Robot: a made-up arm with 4 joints.
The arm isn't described. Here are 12 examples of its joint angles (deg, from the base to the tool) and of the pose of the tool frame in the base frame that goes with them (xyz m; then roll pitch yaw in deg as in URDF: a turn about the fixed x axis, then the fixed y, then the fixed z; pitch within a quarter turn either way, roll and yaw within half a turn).
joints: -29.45 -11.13 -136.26 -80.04
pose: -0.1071 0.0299 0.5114 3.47 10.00 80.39
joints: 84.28 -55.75 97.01 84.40
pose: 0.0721 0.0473 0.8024 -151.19 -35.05 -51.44
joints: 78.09 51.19 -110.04 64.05
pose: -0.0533 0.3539 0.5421 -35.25 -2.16 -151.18
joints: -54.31 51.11 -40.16 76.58
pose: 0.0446 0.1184 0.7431 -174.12 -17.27 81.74
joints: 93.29 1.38 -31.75 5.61
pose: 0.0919 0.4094 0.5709 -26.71 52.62 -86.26
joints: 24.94 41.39 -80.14 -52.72
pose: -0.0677 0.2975 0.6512 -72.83 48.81 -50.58
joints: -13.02 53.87 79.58 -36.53
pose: 0.0903 0.1423 0.8838 110.93 17.06 -51.41
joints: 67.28 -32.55 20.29 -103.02
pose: 0.1845 0.2249 0.7082 -1.34 8.01 -60.63
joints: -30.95 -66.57 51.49 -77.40
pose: 0.1874 0.0582 0.4041 -153.26 24.88 70.61
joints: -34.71 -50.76 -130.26 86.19
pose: -0.0490 0.0772 0.4995 133.53 -6.74 176.57
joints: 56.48 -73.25 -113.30 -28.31
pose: -0.0823 0.1015 0.6877 99.61 49.10 118.00
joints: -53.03 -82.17 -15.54 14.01
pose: 0.1321 0.0947 0.3980 -55.66 -65.52 -40.24
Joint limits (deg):
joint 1: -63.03..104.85
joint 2: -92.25..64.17
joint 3: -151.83..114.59
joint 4: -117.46..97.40
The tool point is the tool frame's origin. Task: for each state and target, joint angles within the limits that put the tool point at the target. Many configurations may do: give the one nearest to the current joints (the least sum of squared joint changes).
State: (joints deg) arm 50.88 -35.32 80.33 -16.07
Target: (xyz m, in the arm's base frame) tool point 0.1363 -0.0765 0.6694
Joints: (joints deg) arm 46.82 -62.60 75.96 1.93
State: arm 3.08 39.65 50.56 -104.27
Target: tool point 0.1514 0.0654 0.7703
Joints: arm -7.84 21.44 61.25 -102.07
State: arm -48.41 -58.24 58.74 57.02
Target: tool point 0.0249 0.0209 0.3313
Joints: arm -32.23 -48.70 110.37 72.36
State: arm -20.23 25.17 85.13 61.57
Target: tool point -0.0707 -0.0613 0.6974
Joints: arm -56.03 56.68 114.59 62.32
